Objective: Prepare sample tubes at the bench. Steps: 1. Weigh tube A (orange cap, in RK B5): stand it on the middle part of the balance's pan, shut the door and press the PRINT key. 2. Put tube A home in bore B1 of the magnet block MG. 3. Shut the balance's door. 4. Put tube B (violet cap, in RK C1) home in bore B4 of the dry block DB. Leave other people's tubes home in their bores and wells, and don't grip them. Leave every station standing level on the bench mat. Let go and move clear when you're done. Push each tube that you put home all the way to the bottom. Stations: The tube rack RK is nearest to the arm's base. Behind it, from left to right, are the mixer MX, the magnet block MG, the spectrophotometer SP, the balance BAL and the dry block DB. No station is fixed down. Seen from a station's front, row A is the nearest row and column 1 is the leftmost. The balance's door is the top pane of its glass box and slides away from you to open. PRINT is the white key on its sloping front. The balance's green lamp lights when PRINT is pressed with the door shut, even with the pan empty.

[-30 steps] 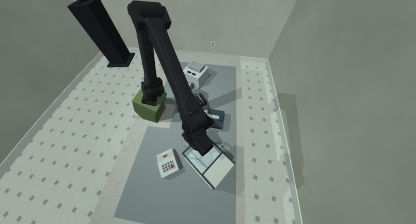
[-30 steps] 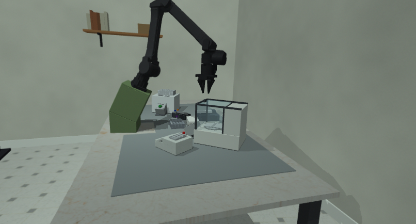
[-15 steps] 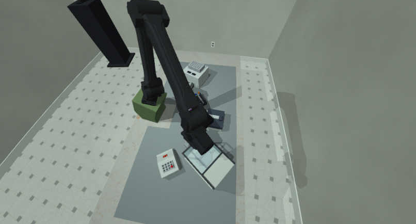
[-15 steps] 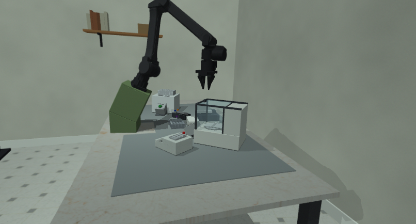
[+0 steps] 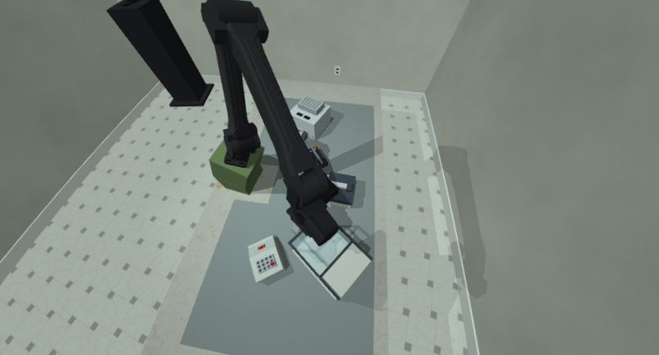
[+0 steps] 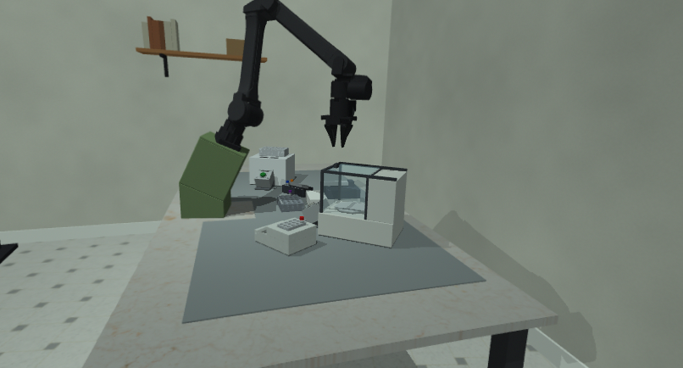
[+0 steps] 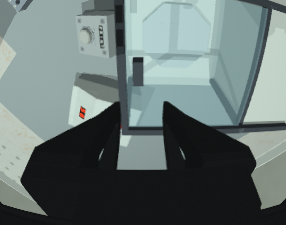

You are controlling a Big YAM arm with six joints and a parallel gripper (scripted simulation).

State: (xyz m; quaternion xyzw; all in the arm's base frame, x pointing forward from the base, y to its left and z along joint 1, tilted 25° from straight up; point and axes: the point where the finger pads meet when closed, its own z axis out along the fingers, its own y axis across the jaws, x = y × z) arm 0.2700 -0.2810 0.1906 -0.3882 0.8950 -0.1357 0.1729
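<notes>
Right now my hand is 32 cm to the right of the tube B, 26 cm above it and 7 cm past it. The rest, counted from my hand: balance door 7 cm below, 2 cm to the right, 2 cm ahead; red-capped tube 22 cm below, 15 cm behind, 10 cm to the right; balance pan 21 cm below, 4 cm to the right, 4 cm ahead.
</notes>
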